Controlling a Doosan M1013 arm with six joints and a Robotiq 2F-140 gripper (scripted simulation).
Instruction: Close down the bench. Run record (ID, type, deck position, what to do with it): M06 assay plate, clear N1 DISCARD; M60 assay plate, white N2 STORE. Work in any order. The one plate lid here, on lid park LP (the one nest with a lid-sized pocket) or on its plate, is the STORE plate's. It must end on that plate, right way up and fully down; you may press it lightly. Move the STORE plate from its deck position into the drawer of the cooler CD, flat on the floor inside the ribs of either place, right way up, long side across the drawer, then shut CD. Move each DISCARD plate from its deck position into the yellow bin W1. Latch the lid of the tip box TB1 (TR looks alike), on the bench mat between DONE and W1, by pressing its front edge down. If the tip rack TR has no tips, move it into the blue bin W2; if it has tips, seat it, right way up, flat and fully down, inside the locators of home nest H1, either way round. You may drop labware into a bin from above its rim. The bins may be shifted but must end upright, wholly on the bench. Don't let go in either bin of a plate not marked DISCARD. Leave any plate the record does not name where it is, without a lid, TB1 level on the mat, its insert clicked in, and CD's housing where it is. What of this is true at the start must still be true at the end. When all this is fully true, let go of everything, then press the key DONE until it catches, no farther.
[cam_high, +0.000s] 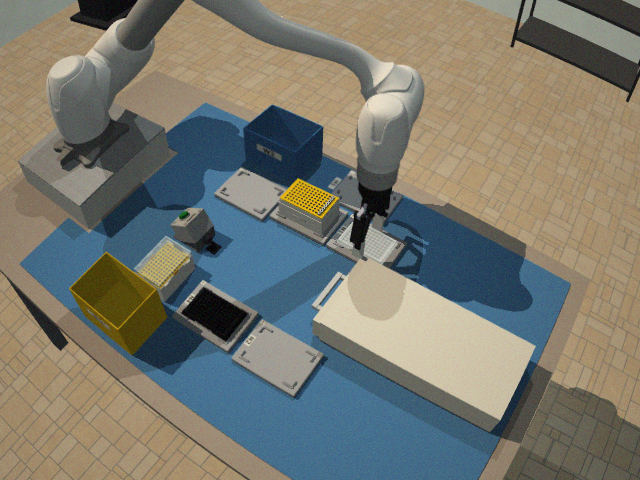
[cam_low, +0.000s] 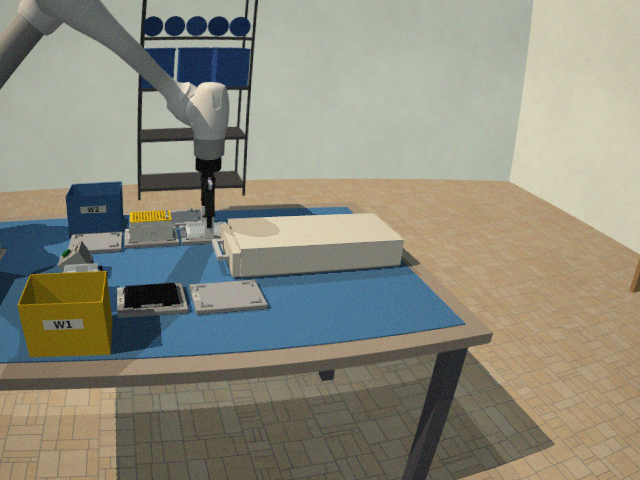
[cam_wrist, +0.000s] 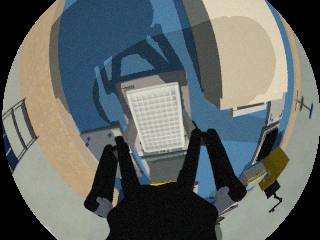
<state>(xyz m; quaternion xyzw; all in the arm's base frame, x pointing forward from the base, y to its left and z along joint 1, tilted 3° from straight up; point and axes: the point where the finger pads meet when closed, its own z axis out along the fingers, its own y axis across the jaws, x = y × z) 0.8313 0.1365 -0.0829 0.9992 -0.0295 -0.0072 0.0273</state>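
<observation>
Right now my hand is 20 mm above the clear plate. Also, from my hand: tip rack TR (180 mm behind, 20 mm above); cooler CD (200 mm ahead, 200 mm to the right); drawer (150 mm ahead, 190 mm to the right, 10 mm below).
</observation>
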